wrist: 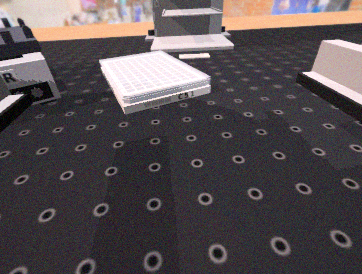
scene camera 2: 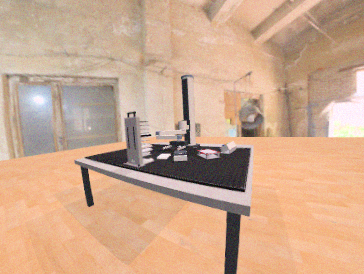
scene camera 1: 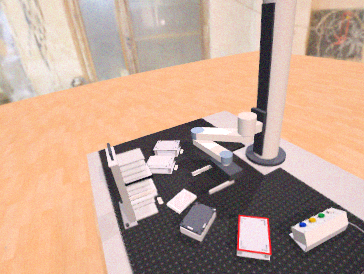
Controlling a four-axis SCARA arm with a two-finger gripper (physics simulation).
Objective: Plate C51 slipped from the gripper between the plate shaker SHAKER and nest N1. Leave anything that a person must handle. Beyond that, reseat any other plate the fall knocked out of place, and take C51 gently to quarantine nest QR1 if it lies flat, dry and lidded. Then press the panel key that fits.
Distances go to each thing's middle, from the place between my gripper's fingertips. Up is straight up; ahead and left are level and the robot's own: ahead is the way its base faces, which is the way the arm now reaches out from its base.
The flat lid (wrist: 139, 77) is 12 cm ahead of my hand, 4 cm below it and 2 cm to the left of it. Round my hand: shaker (scene camera 1: 197, 222) (18 cm to the left, 12 cm ahead, 2 cm below); well plate (wrist: 142, 105) (12 cm ahead, 4 cm below, 2 cm to the left).
